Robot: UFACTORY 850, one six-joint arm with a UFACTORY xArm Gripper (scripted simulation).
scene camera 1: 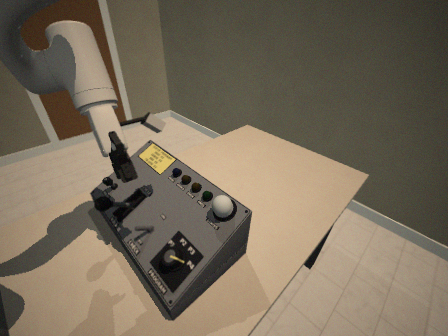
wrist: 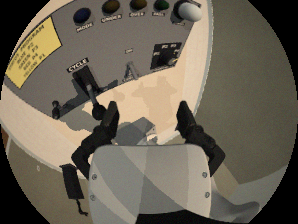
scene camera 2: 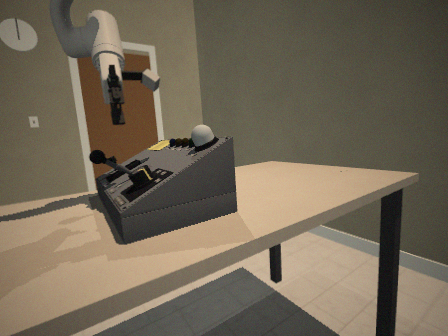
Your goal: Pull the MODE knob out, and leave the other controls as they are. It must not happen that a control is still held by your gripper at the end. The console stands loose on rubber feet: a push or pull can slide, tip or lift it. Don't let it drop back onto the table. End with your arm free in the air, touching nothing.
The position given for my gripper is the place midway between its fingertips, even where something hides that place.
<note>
I see my gripper (scene camera 1: pixel 127 178) and a grey sloped console (scene camera 1: pixel 183 209).
The grey sloped console is seen too in the wrist view (wrist: pixel 72 49) and in scene camera 2 (scene camera 2: pixel 195 182). My gripper is seen too in the wrist view (wrist: pixel 148 107) and in scene camera 2 (scene camera 2: pixel 118 114).
</note>
